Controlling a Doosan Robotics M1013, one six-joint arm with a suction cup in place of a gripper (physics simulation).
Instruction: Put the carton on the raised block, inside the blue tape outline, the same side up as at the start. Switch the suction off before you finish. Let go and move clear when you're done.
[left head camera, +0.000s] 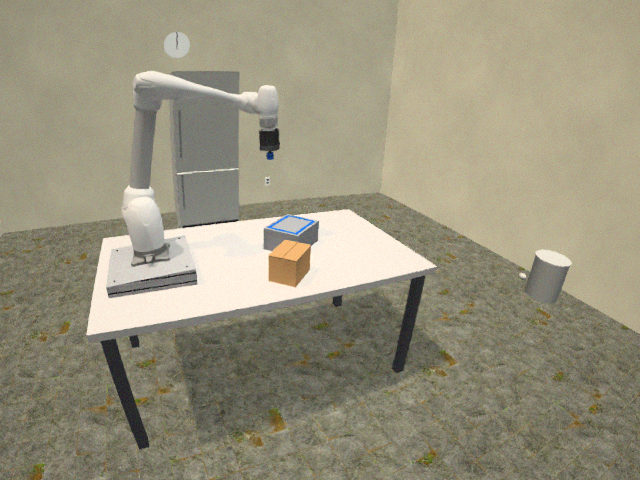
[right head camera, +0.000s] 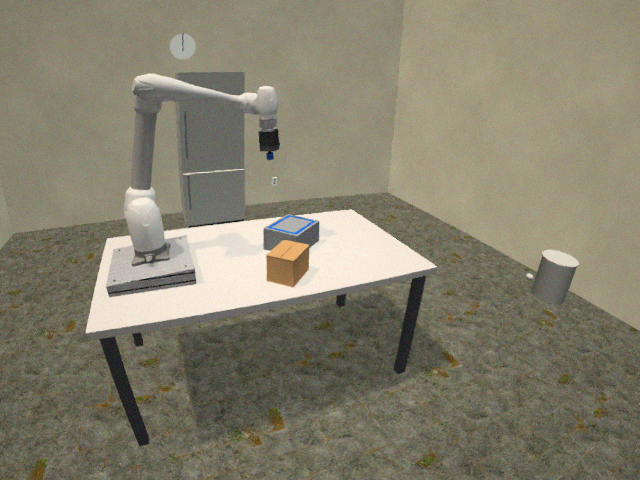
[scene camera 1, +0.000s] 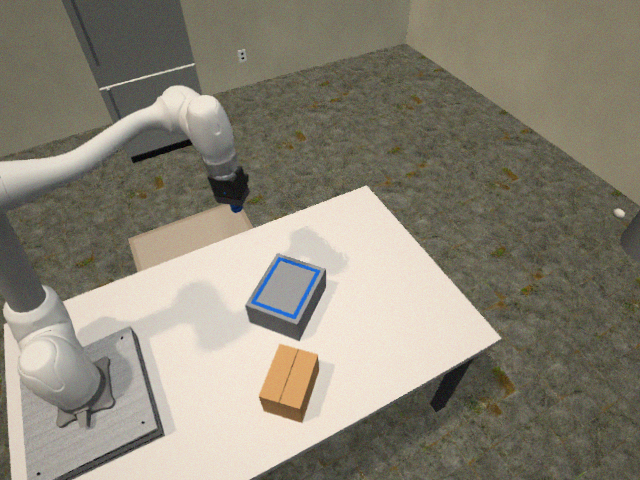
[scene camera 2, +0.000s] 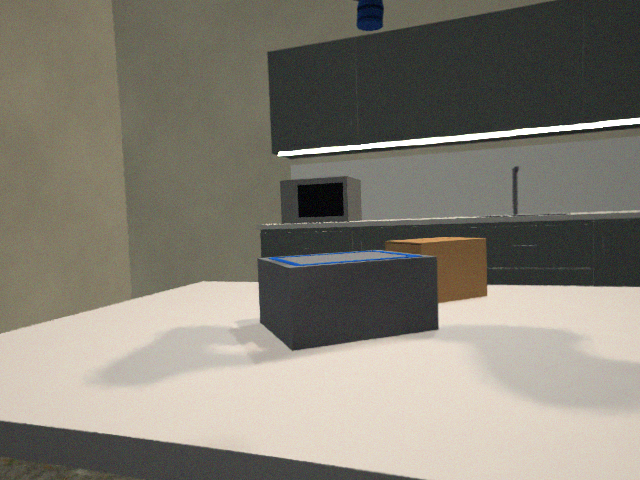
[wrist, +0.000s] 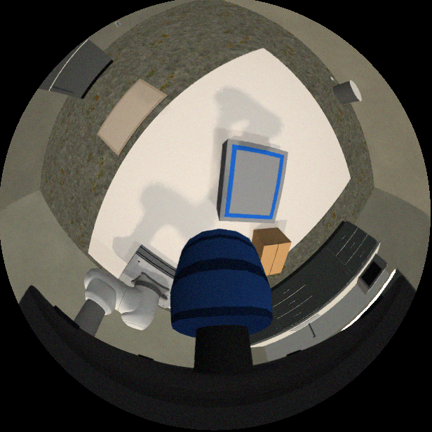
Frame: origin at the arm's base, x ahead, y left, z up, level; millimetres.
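Where they show: hand, its tool point: (left head camera: 270, 158) (right head camera: 270, 159) (scene camera 1: 237, 208) (scene camera 2: 369, 25); arm's base, origin of its link: (left head camera: 151, 255) (right head camera: 152, 255) (scene camera 1: 85, 391).
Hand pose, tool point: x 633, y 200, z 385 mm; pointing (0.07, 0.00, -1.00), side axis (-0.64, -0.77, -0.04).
Things, the pixels of their centre, and the offset from my tool point. "pt": a spot on its surface instead. Level surfaces: height alone.
- orange-brown carton, middle of its body: (scene camera 2: 435, 268) (scene camera 1: 290, 383) (left head camera: 290, 262) (right head camera: 288, 262) 12 mm back, 427 mm right, 386 mm down
- grey raised block, middle of its body: (scene camera 2: 342, 291) (scene camera 1: 287, 295) (left head camera: 291, 234) (right head camera: 291, 234) 96 mm ahead, 109 mm right, 391 mm down
- blue tape outline, a spot on its surface: (scene camera 1: 255, 303) pt 28 mm back, 134 mm right, 331 mm down
- white table, height of its surface: 452 mm down
An orange-brown carton (left head camera: 288, 263) (right head camera: 287, 263) (scene camera 1: 290, 382) (scene camera 2: 461, 268) (wrist: 272, 251) stands upright on the white table, a dark seam across its top. It is apart from the raised block, on the side nearer the head cameras. The grey raised block (left head camera: 281, 241) (right head camera: 281, 241) (scene camera 1: 273, 321) (scene camera 2: 351, 302) (wrist: 255, 182) bears a blue tape outline (scene camera 1: 255, 303) (wrist: 231, 182) on its top, with bare grey surface inside. My suction gripper (left head camera: 269, 155) (right head camera: 269, 156) (scene camera 1: 236, 208) (scene camera 2: 369, 25) (wrist: 220, 240) points down, high above the table. Its blue cup touches nothing, so it is open.
The arm's base plate (left head camera: 149, 271) (scene camera 1: 93, 413) is at the left end of the white table (left head camera: 232, 299) (scene camera 1: 387, 335). A tan piece of furniture (scene camera 1: 191, 235) (wrist: 132, 116) stands beyond the table's far edge. A fridge (left head camera: 209, 149) stands behind, and a grey bin (left head camera: 546, 277) at the right.
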